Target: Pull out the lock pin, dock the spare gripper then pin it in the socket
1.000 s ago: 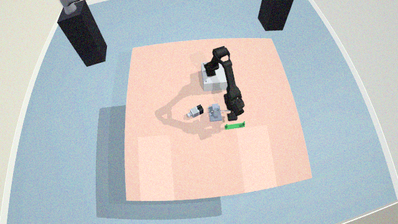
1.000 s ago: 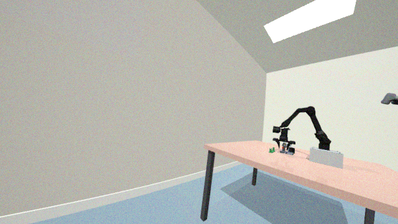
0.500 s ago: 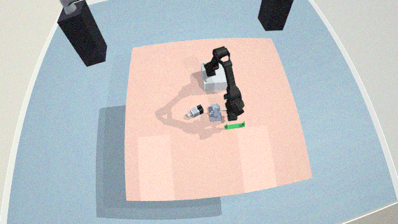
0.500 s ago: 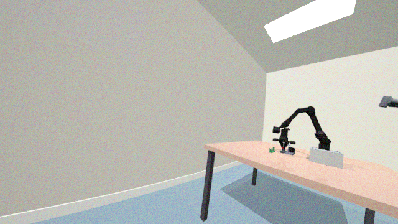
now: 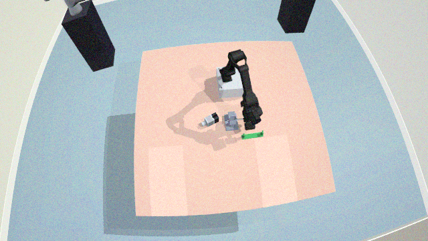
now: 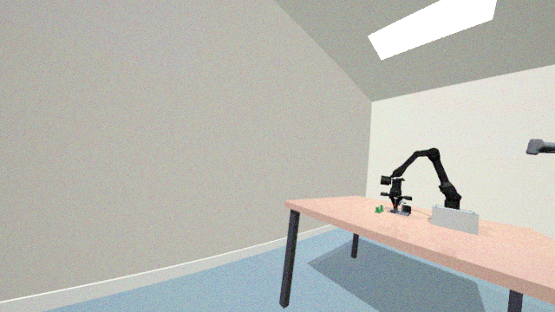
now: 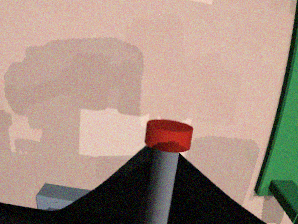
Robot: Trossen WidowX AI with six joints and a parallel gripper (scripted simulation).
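Now: gripper tip 9 cm short of the green cradle, 2 cm to the right of it and 2 cm above it. The rest, counted from my gripper tip: spare gripper (6 cm behind, 23 cm to the right, 2 cm below); then mount socket (2 cm behind, 9 cm to the right, 1 cm above).
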